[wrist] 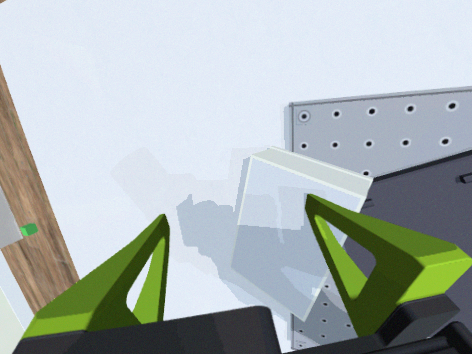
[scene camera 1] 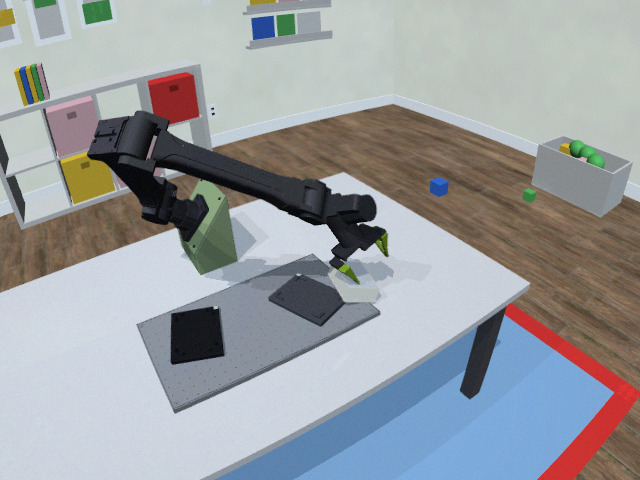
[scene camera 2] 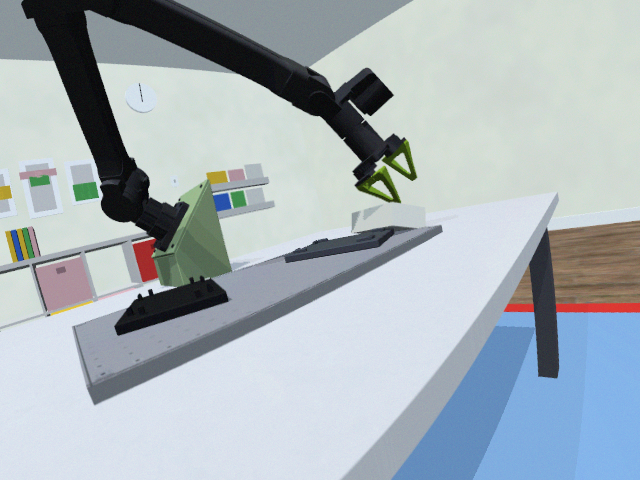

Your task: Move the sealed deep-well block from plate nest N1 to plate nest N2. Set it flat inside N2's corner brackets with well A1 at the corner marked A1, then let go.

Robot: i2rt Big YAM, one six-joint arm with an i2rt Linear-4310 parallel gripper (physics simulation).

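Where they show: gripper, fingertip midpoint: [wrist: 238,210] [scene camera 1: 372,269] [scene camera 2: 407,191]; arm's base at its link origin: [scene camera 1: 195,218] [scene camera 2: 173,227].
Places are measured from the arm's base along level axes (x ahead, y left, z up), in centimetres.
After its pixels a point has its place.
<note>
The pale sealed block [scene camera 1: 359,291] @[y 29.0, x 41.6, z -7.8 cm] [scene camera 2: 392,217] @[y 25.8, x 41.1, z -8.4 cm] [wrist: 280,245] @[y 31.1, x 35.4, z -7.3 cm] is off both nests. It sits at the right end of the grey perforated board [scene camera 1: 258,341] @[y 2.7, x 42.0, z -11.6 cm] [scene camera 2: 258,297] @[y -3.6, x 46.0, z -11.6 cm] [wrist: 390,127] @[y 24.1, x 44.9, z -11.6 cm], partly past its edge, close against the right nest [scene camera 1: 307,298] @[y 18.3, x 35.0, z -10.5 cm] [scene camera 2: 338,246] @[y 14.5, x 38.8, z -10.4 cm] [wrist: 425,210] @[y 20.7, x 39.0, z -10.4 cm]. I cannot tell whether it touches that nest or is slightly tilted. The left nest [scene camera 1: 196,335] @[y -10.0, x 34.9, z -10.5 cm] [scene camera 2: 173,307] @[y -11.4, x 41.6, z -10.5 cm] bears no block. Nest labels and the A1 mark are unreadable. My gripper [scene camera 1: 372,269] @[y 34.0, x 39.4, z -4.6 cm] [scene camera 2: 407,190] @[y 34.0, x 39.4, z -4.6 cm] [wrist: 238,210] @[y 34.0, x 39.4, z -4.6 cm] is open above the block; in the wrist view one fingertip overlaps the block, the other lies beyond its left side.
The green arm mount [scene camera 1: 214,240] @[y 3.0, x 8.7, z -3.5 cm] [scene camera 2: 199,237] @[y 3.0, x 8.6, z -3.8 cm] stands behind the board. The white table [scene camera 1: 413,304] @[y 41.2, x 47.6, z -12.9 cm] [scene camera 2: 361,356] @[y -6.2, x 62.9, z -12.9 cm] [wrist: 125,65] @[y 50.1, x 50.2, z -12.9 cm] has its right edge beyond the block. A blue cube [scene camera 1: 438,187], a green cube [scene camera 1: 528,195] [wrist: 29,229] and a toy bin [scene camera 1: 578,183] are on the floor.
</note>
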